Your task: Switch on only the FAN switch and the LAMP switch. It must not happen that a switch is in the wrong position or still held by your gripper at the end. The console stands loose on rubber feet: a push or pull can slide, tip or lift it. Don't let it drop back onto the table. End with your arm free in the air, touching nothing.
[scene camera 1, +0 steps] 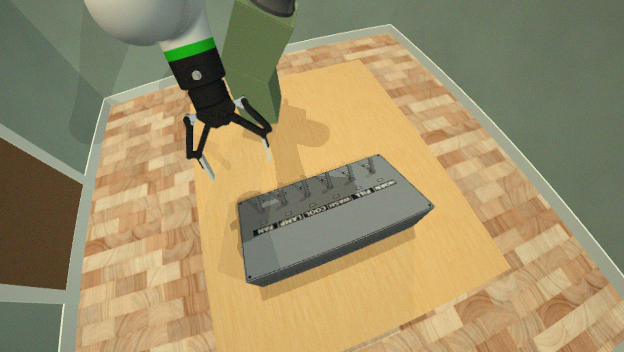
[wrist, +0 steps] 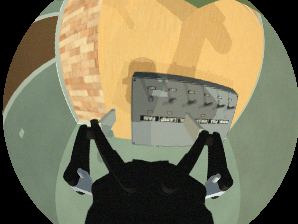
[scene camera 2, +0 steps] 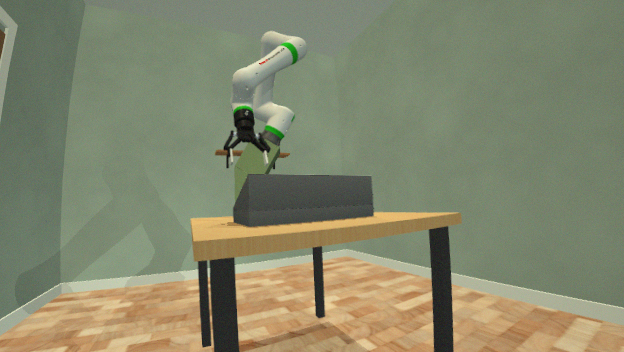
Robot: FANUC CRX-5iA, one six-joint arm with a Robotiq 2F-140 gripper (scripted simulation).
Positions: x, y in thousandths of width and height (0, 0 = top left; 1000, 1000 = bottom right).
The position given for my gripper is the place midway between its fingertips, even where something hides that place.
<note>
In view: my gripper (scene camera 1: 387, 479) and a grey console (scene camera 1: 510, 635).
The grey console shows as well in the wrist view (wrist: 532, 551) and in scene camera 2 (scene camera 2: 425, 567). My gripper shows as well in the wrist view (wrist: 505, 525) and in scene camera 2 (scene camera 2: 400, 467).
</note>
